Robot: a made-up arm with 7 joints. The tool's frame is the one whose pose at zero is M. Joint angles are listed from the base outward.
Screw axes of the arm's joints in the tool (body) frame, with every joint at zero. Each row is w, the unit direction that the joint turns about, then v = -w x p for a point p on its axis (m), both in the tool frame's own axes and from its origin. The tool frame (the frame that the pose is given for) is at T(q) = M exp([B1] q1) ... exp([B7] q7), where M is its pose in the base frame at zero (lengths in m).
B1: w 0 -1 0 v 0.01 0 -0.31
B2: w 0 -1 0 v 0.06 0 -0.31
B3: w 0 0 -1 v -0.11 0.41 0
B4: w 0 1 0 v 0.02 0 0.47
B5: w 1 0 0 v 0 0.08 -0.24
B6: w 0 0 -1 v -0.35 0.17 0
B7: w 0 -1 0 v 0.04 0 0.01
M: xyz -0.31 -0.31 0.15 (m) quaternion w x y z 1 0 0 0
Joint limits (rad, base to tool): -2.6..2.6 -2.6..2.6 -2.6..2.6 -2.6..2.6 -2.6..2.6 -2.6..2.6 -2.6..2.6
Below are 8 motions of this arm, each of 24 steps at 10 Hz.
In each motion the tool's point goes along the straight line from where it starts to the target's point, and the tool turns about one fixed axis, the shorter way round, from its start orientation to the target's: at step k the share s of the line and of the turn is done. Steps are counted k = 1, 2, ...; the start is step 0. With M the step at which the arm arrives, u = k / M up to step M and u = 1 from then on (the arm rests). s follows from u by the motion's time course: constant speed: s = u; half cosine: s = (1 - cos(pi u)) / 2; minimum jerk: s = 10 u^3 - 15 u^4 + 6 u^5.
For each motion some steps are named. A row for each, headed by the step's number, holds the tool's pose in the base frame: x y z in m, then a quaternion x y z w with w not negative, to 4 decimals.
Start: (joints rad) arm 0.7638 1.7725 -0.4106 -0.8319 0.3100 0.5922 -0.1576
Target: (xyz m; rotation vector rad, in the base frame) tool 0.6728 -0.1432 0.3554 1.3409 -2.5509 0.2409
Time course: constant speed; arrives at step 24
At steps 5, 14, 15, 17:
5: 0.5392 -0.2496 0.4694 0.1706 -0.9462 0.2610 0.0871
14: 0.6025 -0.1992 0.4154 0.3126 -0.9267 0.1792 0.1065
15: 0.6095 -0.1936 0.4094 0.3279 -0.9230 0.1698 0.1084
17: 0.6236 -0.1824 0.3974 0.3582 -0.9145 0.1507 0.1123

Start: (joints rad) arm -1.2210 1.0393 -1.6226 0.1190 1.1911 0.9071 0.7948
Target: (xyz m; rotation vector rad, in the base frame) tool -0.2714 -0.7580 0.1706 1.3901 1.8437 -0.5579
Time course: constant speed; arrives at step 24
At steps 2, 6, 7, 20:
2: -0.0187 -0.7955 0.2615 0.2658 0.3365 0.1394 0.8926
6: -0.0647 -0.7887 0.2449 0.3357 0.4317 0.0742 0.8339
7: -0.0762 -0.7870 0.2408 0.3521 0.4541 0.0577 0.8164
20: -0.2255 -0.7648 0.1871 0.5149 0.6797 -0.1568 0.4983

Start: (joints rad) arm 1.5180 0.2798 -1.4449 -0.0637 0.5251 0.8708 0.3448
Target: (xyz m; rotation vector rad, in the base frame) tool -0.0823 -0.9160 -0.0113 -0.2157 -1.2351 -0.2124
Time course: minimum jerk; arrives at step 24
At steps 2, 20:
2: 0.0647 -0.7843 0.0387 -0.0880 -0.7024 0.2961 0.6412
20: -0.0771 -0.9113 -0.0095 -0.1006 -0.5835 -0.0849 0.8014

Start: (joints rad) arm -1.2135 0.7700 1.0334 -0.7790 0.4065 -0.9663 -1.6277
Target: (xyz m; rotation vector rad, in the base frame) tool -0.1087 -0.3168 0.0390 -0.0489 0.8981 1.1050
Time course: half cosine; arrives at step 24
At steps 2, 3, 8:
2: -0.0335 -0.2503 -0.0193 -0.1992 0.5973 -0.0695 0.7738
3: -0.0351 -0.2517 -0.0181 -0.1960 0.5957 -0.0566 0.7768
8: -0.0513 -0.2660 -0.0055 -0.1622 0.5736 0.0737 0.7995

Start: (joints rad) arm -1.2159 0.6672 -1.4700 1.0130 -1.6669 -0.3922 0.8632
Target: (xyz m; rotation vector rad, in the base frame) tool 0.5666 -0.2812 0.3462 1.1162 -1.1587 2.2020
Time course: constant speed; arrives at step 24
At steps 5, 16, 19, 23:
5: 0.3249 -0.0374 0.4525 0.0042 -0.1435 0.9855 0.0901
16: 0.4648 -0.1785 0.3909 0.2414 -0.3116 0.9046 0.1626
19: 0.5030 -0.2170 0.3742 0.3030 -0.3528 0.8668 0.1799
23: 0.5539 -0.2684 0.3518 0.3816 -0.4038 0.8068 0.2009

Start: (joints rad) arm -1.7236 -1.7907 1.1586 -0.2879 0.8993 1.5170 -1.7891
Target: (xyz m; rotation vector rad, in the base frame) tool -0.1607 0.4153 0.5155 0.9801 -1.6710 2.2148
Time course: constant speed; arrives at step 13
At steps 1, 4, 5, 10, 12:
1: -0.1172 0.5413 0.2016 0.3579 -0.2025 0.8884 0.2040
4: -0.1281 0.5098 0.2801 0.3567 -0.2987 0.8666 0.1803
5: -0.1317 0.4993 0.3063 0.3555 -0.3301 0.8573 0.1720
10: -0.1498 0.4468 0.4370 0.3434 -0.4809 0.7965 0.1278
12: -0.1571 0.4258 0.4893 0.3358 -0.5376 0.7657 0.1090

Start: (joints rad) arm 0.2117 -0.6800 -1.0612 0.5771 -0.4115 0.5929 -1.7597
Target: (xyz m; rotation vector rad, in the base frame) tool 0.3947 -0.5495 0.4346 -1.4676 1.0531 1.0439
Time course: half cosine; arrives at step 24
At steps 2, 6, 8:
2: -0.0009 -0.5741 0.6087 -0.4393 0.8224 0.0235 0.3606
6: 0.0512 -0.5709 0.5858 -0.4727 0.7866 0.0814 0.3887
8: 0.0929 -0.5683 0.5675 -0.4973 0.7543 0.1272 0.4094

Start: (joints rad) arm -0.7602 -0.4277 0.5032 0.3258 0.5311 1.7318 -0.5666
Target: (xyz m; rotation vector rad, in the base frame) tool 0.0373 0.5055 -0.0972 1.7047 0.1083 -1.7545
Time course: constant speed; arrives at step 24
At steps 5, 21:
5: 0.2485 0.4516 0.2788 0.0337 0.4080 -0.9058 0.1089
21: 0.0707 0.4970 -0.0378 0.5761 0.1082 -0.7465 0.3149

